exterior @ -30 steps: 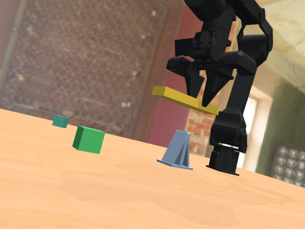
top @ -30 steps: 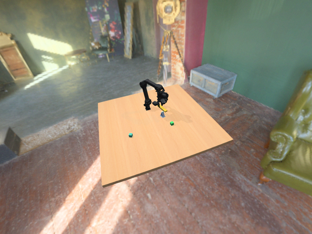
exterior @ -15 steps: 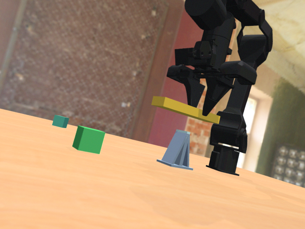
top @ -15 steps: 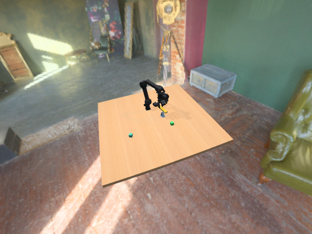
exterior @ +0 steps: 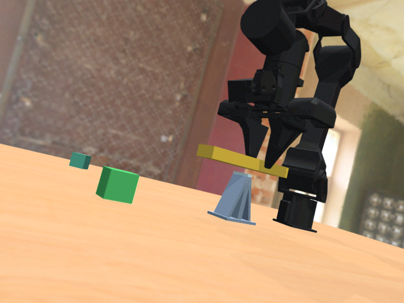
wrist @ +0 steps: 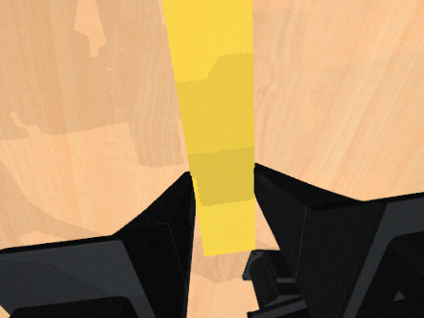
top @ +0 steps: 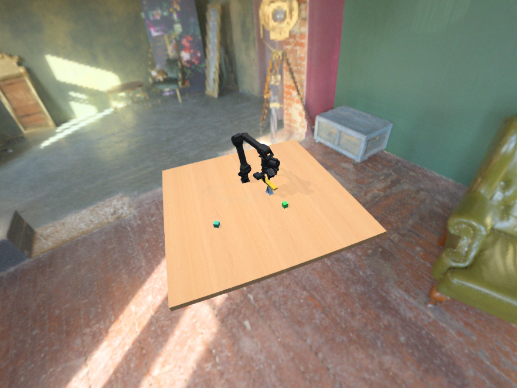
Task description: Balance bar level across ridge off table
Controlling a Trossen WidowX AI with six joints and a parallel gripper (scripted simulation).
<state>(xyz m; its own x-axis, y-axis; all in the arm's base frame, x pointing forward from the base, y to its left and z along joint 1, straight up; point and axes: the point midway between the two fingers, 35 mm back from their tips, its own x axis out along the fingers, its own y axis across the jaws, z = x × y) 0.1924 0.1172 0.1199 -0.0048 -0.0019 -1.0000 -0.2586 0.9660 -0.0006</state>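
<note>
The yellow bar is 3 cm ahead of my gripper tip and 1 cm to the left of it. Also, from my gripper tip: teal cube (21 cm ahead, 43 cm to the right, 7 cm below).
</note>
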